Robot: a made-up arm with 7 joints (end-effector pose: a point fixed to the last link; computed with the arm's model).
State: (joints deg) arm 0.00 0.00 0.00 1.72 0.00 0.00 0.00
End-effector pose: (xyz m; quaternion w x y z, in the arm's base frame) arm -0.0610 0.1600 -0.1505 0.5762 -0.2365 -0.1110 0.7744
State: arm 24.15 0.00 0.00 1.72 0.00 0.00 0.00
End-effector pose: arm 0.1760 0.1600 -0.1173 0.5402 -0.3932 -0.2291 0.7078
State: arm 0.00 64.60 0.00 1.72 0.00 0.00 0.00
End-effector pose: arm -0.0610 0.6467 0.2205 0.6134 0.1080 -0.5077 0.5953
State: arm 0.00 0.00 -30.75 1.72 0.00 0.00 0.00
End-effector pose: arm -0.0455 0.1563 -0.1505 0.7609 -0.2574 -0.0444 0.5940
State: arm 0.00 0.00 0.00 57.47 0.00 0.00 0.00
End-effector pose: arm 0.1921 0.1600 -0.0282 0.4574 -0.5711 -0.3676 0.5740
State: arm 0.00 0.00 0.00 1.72 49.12 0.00 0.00
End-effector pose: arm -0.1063 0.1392 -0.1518 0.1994 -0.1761 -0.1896 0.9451
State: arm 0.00 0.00 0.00 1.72 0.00 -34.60 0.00
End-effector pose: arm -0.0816 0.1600 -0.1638 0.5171 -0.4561 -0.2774 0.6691
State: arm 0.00 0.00 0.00 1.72 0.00 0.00 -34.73
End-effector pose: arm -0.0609 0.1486 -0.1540 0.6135 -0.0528 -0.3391 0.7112
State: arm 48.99 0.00 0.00 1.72 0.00 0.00 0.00
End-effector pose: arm 0.3835 0.1600 0.0147 0.4783 -0.5363 -0.3399 0.6067
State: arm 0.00 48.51 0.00 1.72 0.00 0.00 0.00
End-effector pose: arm -0.0610 0.5704 0.0795 0.6225 0.0211 -0.4194 0.6605
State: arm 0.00 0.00 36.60 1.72 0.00 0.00 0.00
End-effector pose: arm -0.0787 0.1535 -0.1505 0.3039 -0.1896 -0.1797 0.9162
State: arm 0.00 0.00 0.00 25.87 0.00 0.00 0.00
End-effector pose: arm 0.0629 0.1600 -0.1287 0.5402 -0.3932 -0.2291 0.7078
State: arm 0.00 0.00 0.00 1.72 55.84 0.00 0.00
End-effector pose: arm -0.1106 0.1337 -0.1519 0.1433 -0.1651 -0.1979 0.9555
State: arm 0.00 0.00 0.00 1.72 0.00 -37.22 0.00
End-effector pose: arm -0.0827 0.1600 -0.1653 0.5106 -0.4712 -0.2891 0.6585
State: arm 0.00 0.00 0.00 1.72 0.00 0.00 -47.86
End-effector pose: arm -0.0608 0.1451 -0.1571 0.6131 0.0188 -0.4184 0.6699
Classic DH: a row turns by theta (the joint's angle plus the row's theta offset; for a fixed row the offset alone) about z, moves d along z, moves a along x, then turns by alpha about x. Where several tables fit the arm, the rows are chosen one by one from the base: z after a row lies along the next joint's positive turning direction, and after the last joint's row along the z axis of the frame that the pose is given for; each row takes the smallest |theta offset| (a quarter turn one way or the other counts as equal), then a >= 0, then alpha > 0; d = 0 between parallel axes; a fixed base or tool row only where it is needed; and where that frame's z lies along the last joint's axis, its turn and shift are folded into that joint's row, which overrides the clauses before.
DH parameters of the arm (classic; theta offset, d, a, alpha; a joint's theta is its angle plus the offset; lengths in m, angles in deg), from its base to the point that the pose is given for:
base (fixed): 0 0.42 -0.02 90
joint 1: 90 -0.11 0 90
joint 2: -90 -0.04 0.02 -90
joint 3: -90 -0.27 0.01 90
joint 4: 0 0.03 -0.02 -90
joint 5: 0 -0.34 0.01 -90
joint 6: -90 0.06 0.02 90
joint 7: -83.47 -0.0005 0.0023 -62.09
tool (fixed): -164.83 0.0225 0 0

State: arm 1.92 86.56 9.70 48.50 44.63 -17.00 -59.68
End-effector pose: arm 0.1454 0.6321 0.4439 0.0038 -0.0941 -0.9791 0.1805
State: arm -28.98 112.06 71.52 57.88 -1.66 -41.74 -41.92
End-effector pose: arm 0.2117 0.4467 0.7840 0.1418 -0.2557 -0.8417 -0.4539
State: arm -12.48 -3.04 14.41 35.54 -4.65 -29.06 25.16
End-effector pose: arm -0.0304 0.1807 -0.1374 0.4530 -0.6244 -0.2292 0.5936
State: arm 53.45 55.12 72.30 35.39 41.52 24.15 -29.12
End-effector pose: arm 0.1094 0.6498 0.3098 0.5312 0.4206 0.4774 -0.5595
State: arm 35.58 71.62 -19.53 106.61 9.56 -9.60 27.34
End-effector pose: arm 0.2645 0.3023 0.4810 0.6793 -0.5410 -0.4418 -0.2252
